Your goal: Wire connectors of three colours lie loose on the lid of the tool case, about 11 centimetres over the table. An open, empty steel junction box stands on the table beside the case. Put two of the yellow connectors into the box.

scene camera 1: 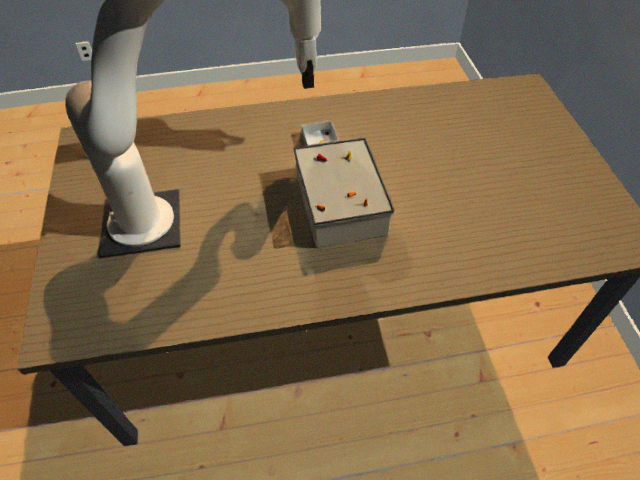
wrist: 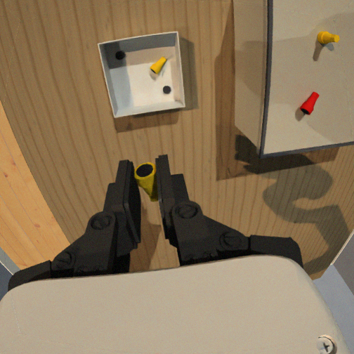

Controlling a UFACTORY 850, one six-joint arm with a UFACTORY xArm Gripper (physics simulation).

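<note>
My gripper (scene camera 1: 308,85) (wrist: 147,177) is shut on a yellow connector (wrist: 147,181), held between its fingertips high over the table behind the box in the scene view. The open junction box (scene camera 1: 305,135) (wrist: 108,82) stands beside the tool case and holds one yellow connector (scene camera 1: 322,141) (wrist: 158,66) on its floor. The tool case lid (scene camera 1: 336,178) (wrist: 300,65) bears another yellow connector (scene camera 1: 348,156) (wrist: 327,38), a red connector (scene camera 1: 322,157) (wrist: 309,103) and three orange connectors, (scene camera 1: 351,194) (scene camera 1: 365,202) (scene camera 1: 321,207) seen in the scene view.
The wooden table (scene camera 1: 491,180) (wrist: 210,15) carries the case and the box. The arm's base plate (scene camera 1: 174,232) is at the table's left. The case (scene camera 1: 351,229) rises beside the box, and its lid edge is close to the box's near side in the scene view.
</note>
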